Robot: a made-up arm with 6 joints.
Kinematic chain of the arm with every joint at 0, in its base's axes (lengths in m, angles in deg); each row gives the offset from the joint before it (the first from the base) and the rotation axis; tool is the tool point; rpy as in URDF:
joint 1: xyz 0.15 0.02 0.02 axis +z
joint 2: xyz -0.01 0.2 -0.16 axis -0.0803 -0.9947 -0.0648
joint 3: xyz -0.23 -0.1 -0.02 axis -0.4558 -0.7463 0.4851
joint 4: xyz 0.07 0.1 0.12 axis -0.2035 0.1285 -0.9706
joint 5: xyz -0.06 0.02 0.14 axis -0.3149 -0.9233 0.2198
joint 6: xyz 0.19 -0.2 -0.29 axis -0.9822 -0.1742 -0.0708
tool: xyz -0.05 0 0.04 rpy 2.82 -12.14 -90.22
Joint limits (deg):
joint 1: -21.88..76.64
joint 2: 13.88..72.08
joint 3: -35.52..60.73
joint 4: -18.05..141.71
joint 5: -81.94..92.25
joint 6: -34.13..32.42
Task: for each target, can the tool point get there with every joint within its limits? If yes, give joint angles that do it. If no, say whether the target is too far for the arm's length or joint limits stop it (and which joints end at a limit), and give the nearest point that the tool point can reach.
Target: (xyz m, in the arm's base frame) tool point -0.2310 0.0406 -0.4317
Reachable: yes | joints 39.75 51.67 -16.31 23.88 -61.12 12.03
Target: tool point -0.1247 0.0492 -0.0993
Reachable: yes | joints 9.91 34.41 51.20 34.08 19.53 24.24
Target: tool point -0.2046 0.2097 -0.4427
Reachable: yes | joints -1.02 37.09 6.70 11.66 -68.83 -9.27
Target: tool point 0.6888 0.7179 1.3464
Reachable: no: too far | nearest point 0.0521 0.2785 0.3442 | short by 1.266 m
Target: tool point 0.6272 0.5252 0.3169
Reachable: no: joint limits stop it (at a limit: joint 1, joint 2, joint 3, joint 5, joint 6) | nearest point 0.4034 0.3520 -0.0784 | short by 0.486 m
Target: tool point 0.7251 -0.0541 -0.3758
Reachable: no: joint limits stop it (at a limit: joint 1, joint 2, joint 3, joint 6) | nearest point 0.3868 0.2428 -0.5234 | short by 0.474 m
